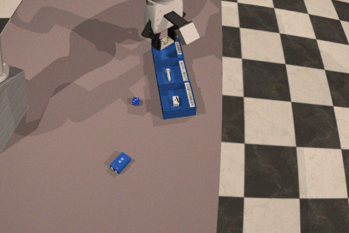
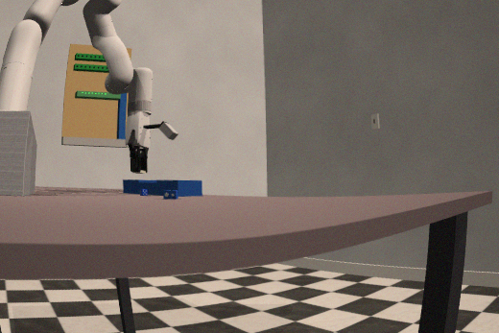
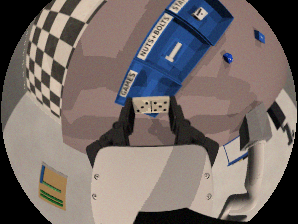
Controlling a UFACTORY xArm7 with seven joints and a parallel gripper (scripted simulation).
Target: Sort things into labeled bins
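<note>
My gripper is now 1 cm above the cream domino. Also, from my hand: blue three-part bin (3 cm ahead, 8 cm to the right, 6 cm below); bolt (2 cm ahead, 7 cm to the right, 7 cm below); white sharpener (5 cm ahead, 16 cm to the right, 6 cm below).
</note>
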